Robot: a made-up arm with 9 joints.
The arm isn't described. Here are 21 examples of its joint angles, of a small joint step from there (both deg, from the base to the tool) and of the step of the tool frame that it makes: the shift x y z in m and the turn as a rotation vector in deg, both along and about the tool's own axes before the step.
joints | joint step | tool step
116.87 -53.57 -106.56 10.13 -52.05 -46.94 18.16 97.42 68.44 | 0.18 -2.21 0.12 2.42 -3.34 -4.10 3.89 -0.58 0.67 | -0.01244 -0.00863 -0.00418 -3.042 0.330 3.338
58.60 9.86 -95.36 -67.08 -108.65 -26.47 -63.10 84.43 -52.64 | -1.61 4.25 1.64 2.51 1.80 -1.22 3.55 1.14 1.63 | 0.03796 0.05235 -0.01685 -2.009 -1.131 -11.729
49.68 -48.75 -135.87 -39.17 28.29 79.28 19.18 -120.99 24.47 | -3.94 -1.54 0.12 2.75 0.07 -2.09 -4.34 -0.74 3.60 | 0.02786 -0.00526 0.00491 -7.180 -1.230 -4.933
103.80 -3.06 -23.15 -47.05 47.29 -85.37 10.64 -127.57 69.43 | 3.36 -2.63 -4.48 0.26 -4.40 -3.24 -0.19 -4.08 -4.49 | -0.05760 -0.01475 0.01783 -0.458 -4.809 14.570
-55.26 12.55 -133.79 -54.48 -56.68 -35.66 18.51 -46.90 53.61 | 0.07 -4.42 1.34 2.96 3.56 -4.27 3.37 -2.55 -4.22 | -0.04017 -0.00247 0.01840 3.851 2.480 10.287
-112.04 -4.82 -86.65 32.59 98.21 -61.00 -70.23 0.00 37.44 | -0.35 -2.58 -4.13 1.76 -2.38 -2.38 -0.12 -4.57 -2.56 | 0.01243 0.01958 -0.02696 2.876 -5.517 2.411
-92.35 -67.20 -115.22 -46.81 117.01 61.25 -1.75 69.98 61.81 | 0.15 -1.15 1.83 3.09 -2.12 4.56 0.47 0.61 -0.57 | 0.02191 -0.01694 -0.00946 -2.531 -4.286 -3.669
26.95 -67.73 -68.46 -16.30 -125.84 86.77 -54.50 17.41 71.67 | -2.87 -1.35 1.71 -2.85 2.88 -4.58 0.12 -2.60 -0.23 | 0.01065 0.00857 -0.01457 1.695 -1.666 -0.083
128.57 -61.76 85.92 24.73 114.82 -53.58 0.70 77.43 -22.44 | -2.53 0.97 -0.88 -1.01 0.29 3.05 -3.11 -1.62 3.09 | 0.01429 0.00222 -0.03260 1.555 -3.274 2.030
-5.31 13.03 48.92 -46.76 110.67 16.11 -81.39 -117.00 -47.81 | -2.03 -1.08 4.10 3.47 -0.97 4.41 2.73 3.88 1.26 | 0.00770 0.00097 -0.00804 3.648 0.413 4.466
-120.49 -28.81 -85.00 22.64 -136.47 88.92 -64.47 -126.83 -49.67 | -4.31 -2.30 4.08 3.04 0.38 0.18 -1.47 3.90 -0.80 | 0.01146 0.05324 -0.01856 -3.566 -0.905 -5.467
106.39 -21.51 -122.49 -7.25 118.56 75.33 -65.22 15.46 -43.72 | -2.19 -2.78 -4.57 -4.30 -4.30 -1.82 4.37 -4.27 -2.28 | 0.09879 0.01355 0.02707 6.974 -3.065 -11.506
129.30 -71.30 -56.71 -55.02 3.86 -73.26 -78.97 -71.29 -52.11 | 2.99 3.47 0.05 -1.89 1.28 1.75 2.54 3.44 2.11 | 0.00276 -0.02069 0.01351 3.352 -1.265 -1.871
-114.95 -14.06 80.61 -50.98 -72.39 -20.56 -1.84 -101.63 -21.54 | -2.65 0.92 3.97 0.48 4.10 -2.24 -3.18 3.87 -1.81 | 0.00127 0.01923 0.01306 4.335 1.513 2.122
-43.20 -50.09 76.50 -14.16 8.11 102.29 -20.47 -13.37 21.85 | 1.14 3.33 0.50 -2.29 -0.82 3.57 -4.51 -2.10 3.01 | -0.01802 -0.04901 -0.00204 -9.173 0.578 4.077
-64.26 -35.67 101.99 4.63 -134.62 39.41 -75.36 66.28 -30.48 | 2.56 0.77 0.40 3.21 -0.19 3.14 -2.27 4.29 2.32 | 0.00616 0.00955 -0.01267 0.424 -3.018 -1.636
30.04 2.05 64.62 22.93 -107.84 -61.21 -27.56 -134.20 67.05 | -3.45 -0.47 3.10 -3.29 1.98 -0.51 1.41 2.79 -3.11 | -0.01452 0.01213 0.00737 9.025 3.759 -2.119
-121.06 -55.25 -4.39 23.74 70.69 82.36 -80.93 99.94 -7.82 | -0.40 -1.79 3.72 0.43 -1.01 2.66 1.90 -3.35 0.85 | -0.01729 -0.03982 0.00258 -0.469 0.186 4.067
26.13 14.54 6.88 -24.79 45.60 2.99 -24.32 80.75 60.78 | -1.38 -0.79 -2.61 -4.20 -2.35 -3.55 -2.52 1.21 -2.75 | -0.06378 0.00520 0.03659 3.812 10.601 -1.285
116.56 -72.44 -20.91 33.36 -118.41 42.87 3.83 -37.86 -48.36 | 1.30 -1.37 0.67 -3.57 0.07 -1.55 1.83 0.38 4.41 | 0.01859 -0.00179 -0.00884 -2.605 -0.807 -5.970
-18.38 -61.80 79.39 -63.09 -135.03 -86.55 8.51 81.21 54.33 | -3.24 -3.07 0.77 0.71 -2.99 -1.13 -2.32 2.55 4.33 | 0.00385 0.01365 -0.01527 2.314 4.145 -6.090
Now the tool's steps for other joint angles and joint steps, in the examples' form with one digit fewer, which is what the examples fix.
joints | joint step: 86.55 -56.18 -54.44 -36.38 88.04 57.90 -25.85 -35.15 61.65 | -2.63 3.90 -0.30 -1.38 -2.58 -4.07 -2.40 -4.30 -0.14
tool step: 0.0244 0.0171 0.0453 3.88 0.89 0.05
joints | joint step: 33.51 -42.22 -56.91 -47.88 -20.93 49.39 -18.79 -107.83 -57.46 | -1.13 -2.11 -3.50 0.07 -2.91 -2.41 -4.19 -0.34 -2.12
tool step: 0.0152 0.0000 -0.0003 -2.92 -1.46 4.72
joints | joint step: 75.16 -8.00 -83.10 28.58 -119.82 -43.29 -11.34 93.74 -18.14 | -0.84 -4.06 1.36 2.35 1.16 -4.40 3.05 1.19 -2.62
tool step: -0.0082 0.0112 0.0209 -1.82 3.63 -0.36
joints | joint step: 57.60 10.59 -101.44 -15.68 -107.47 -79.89 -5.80 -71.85 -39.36 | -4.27 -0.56 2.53 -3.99 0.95 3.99 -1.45 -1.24 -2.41
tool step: 0.0123 -0.0091 0.0372 6.97 5.00 -3.13
